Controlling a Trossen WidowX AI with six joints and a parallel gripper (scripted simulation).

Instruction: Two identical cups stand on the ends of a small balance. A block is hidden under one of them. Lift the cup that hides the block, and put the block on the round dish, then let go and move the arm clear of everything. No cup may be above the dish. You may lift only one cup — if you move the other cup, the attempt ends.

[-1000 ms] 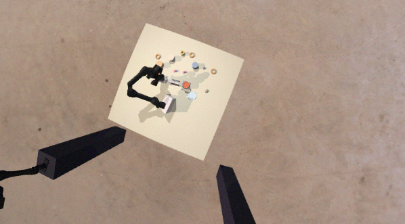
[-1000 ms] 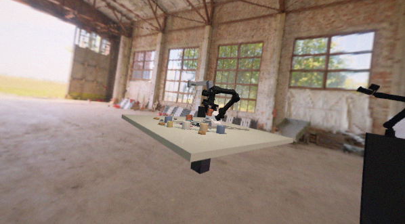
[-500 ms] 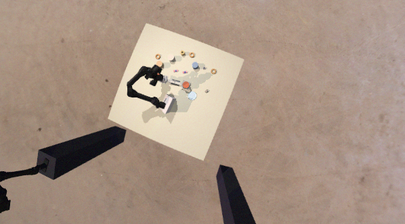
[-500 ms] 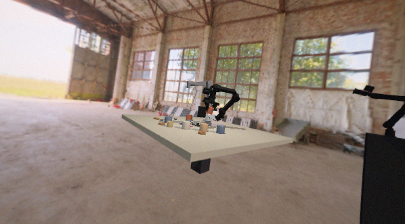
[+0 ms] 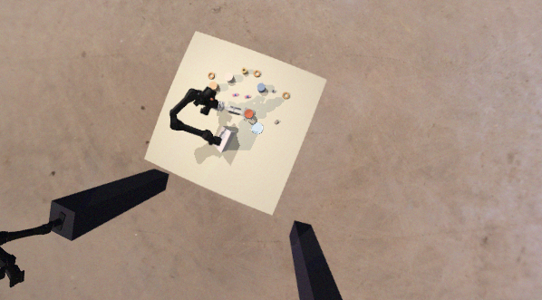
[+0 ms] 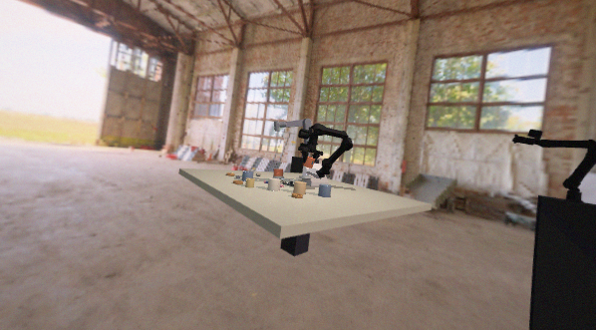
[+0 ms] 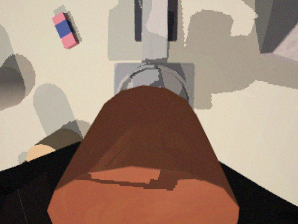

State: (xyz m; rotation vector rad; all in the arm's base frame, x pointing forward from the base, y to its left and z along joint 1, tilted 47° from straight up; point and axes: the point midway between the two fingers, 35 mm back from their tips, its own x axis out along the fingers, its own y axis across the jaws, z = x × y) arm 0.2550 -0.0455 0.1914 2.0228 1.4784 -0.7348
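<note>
Now: the grey block 10 mm to the right of my gripper tip and 80 mm below it. The rest, counted from my gripper tip: white cup (260 mm ahead, 130 mm below); tan mug (170 mm ahead, 80 mm to the left, 130 mm below); small balance (10 mm ahead, 140 mm to the right, 130 mm below).
</note>
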